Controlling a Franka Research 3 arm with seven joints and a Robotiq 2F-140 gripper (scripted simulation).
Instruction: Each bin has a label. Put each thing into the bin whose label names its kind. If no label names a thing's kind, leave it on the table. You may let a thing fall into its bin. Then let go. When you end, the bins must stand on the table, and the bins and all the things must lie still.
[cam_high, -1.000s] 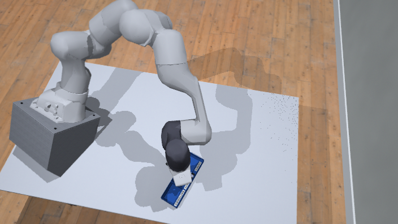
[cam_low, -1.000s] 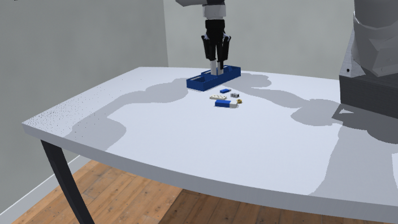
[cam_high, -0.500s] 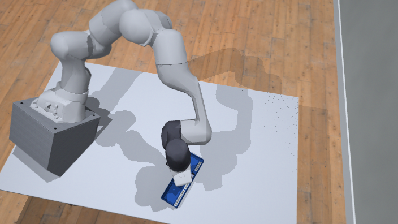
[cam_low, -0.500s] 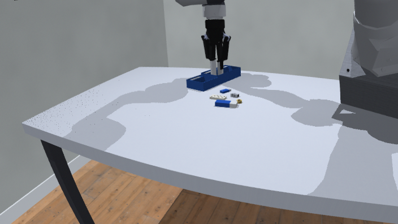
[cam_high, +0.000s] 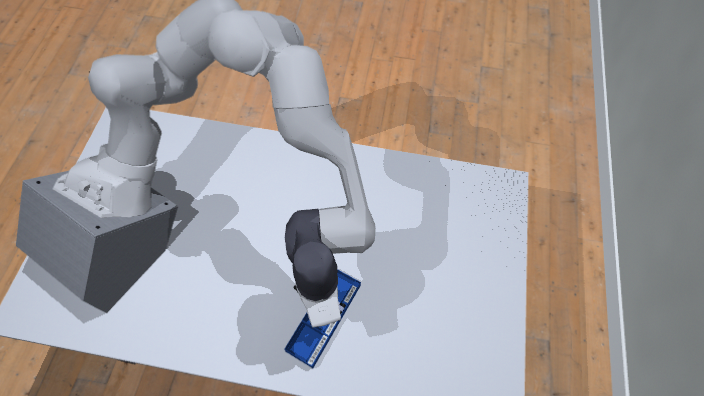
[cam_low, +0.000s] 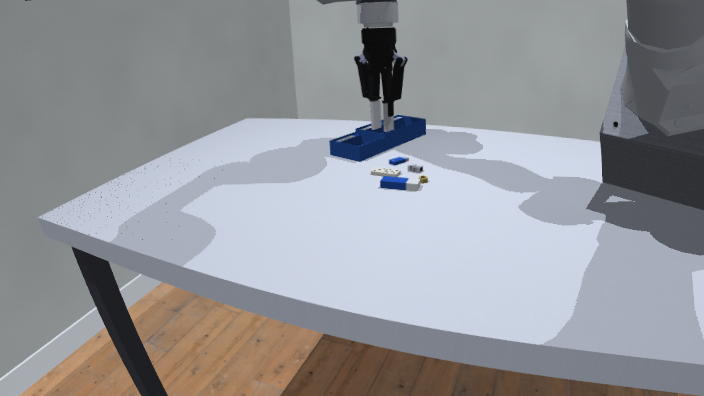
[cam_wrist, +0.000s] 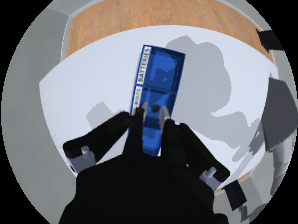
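Now: hand 60 mm above the black disc. Also, from my hand: grey block 140 mm behind, 130 mm to the left, 60 mm below; then cream domino 100 mm behind, 170 mm to the left, 60 mm below; then blue block 90 mm behind, 100 mm to the left, 60 mm below.
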